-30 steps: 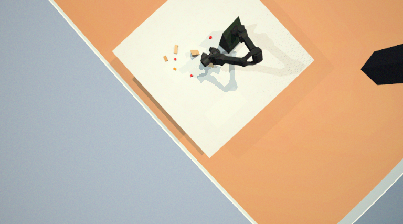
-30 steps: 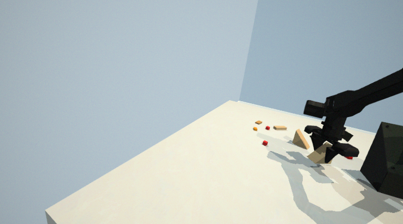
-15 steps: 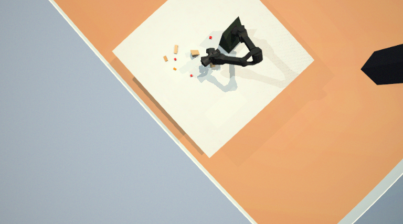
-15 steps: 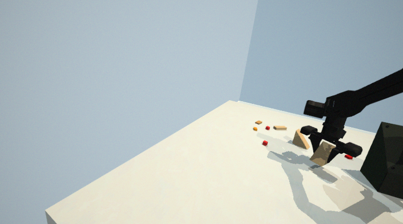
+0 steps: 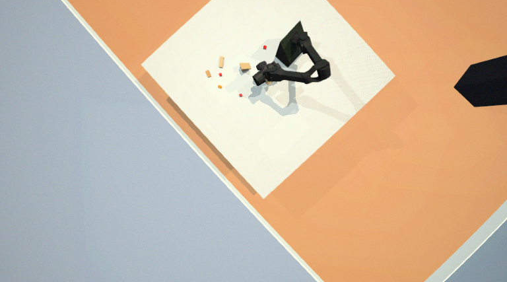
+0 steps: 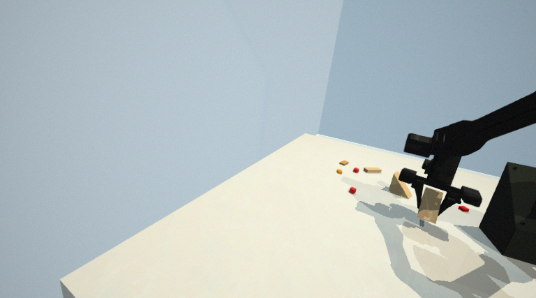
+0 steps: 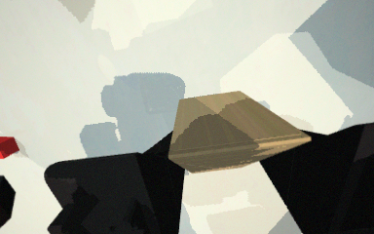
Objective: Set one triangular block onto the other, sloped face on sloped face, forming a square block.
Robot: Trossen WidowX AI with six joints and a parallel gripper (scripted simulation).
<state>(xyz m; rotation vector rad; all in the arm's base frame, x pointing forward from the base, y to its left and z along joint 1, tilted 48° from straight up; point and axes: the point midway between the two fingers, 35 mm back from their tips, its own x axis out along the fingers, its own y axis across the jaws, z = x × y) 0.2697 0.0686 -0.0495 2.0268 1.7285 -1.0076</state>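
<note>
My gripper tip is now 10 mm to the left of the triangular block and 10 mm below it. The rest, counted from my gripper tip: orange cube 250 mm ahead, 210 mm to the right, 30 mm below; then red cube 160 mm behind, 150 mm to the right, 30 mm below.
</note>
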